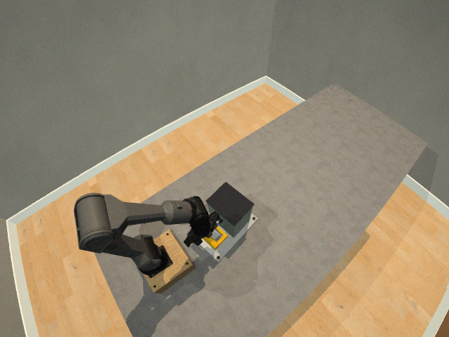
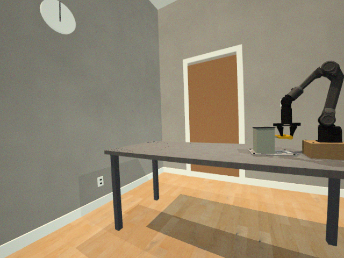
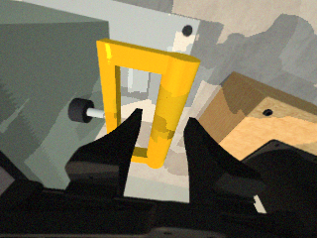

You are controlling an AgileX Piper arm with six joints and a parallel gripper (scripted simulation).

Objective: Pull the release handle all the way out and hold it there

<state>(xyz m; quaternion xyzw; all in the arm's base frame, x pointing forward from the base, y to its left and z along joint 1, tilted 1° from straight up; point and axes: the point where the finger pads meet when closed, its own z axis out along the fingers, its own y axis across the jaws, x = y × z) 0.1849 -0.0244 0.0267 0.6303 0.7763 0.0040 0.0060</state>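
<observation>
Right now my hand is 50 mm short of the yellow release handle and 10 mm to the right of it. Round my hand: light baseplate: 90 mm ahead, 20 mm to the left, 100 mm below.
</observation>
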